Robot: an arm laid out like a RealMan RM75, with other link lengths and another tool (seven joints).
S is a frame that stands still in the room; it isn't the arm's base.
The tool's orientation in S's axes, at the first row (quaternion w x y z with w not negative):
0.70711, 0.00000, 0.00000, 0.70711
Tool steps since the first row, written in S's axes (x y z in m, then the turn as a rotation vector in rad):
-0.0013, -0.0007, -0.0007, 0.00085, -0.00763, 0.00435
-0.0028, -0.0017, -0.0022, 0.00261, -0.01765, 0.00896
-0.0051, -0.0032, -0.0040, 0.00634, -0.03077, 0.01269
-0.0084, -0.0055, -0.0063, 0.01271, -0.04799, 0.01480
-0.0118, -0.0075, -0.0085, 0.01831, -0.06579, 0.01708
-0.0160, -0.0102, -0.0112, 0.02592, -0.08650, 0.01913
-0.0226, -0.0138, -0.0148, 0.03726, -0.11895, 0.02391
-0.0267, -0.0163, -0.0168, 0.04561, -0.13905, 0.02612
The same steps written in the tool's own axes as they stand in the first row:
-0.0007, 0.0013, -0.0007, -0.00763, -0.00085, 0.00435
-0.0017, 0.0028, -0.0022, -0.01765, -0.00261, 0.00896
-0.0032, 0.0051, -0.0040, -0.03077, -0.00634, 0.01269
-0.0055, 0.0084, -0.0063, -0.04799, -0.01271, 0.01480
-0.0075, 0.0118, -0.0085, -0.06579, -0.01831, 0.01708
-0.0102, 0.0160, -0.0112, -0.08650, -0.02592, 0.01913
-0.0138, 0.0226, -0.0148, -0.11895, -0.03726, 0.02391
-0.0163, 0.0267, -0.0168, -0.13905, -0.04561, 0.02612

